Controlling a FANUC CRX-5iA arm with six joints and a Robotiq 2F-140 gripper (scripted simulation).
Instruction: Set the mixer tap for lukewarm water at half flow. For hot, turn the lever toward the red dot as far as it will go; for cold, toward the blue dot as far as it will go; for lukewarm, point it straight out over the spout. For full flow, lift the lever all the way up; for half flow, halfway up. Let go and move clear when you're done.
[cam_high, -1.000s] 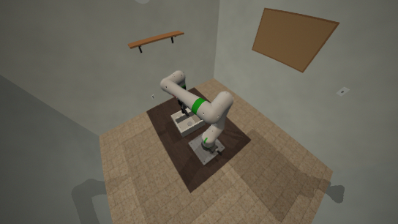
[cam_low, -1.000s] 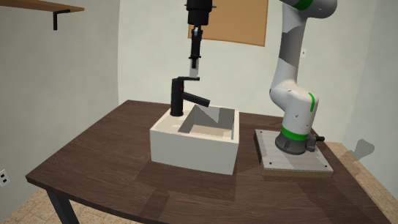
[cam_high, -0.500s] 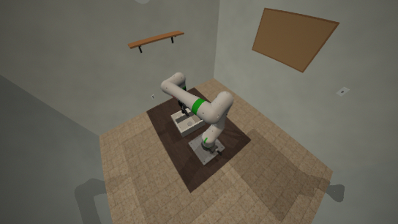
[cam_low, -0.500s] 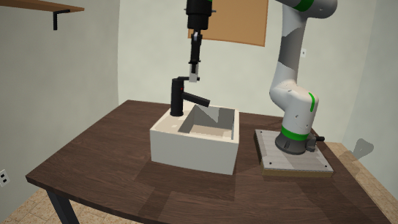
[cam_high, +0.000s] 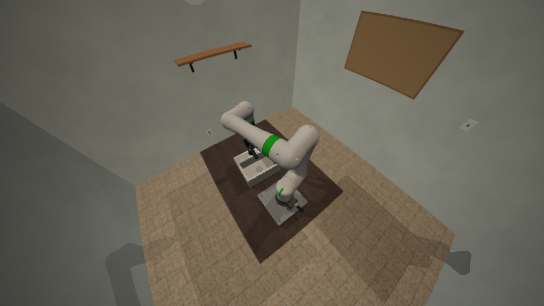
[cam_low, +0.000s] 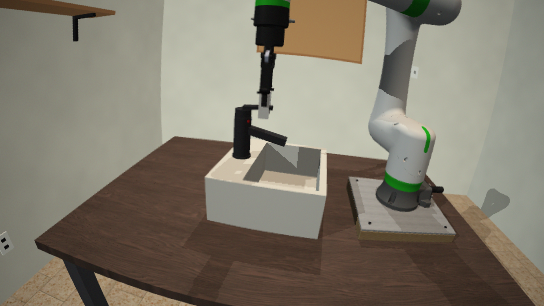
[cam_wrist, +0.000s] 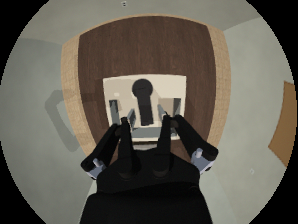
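Now: hand 20 mm short of the lever and 10 mm above it. Round my hand: black mixer tap: 50 mm below, 40 mm ahead; white sink basin: 240 mm below, 60 mm behind, 20 mm to the left.
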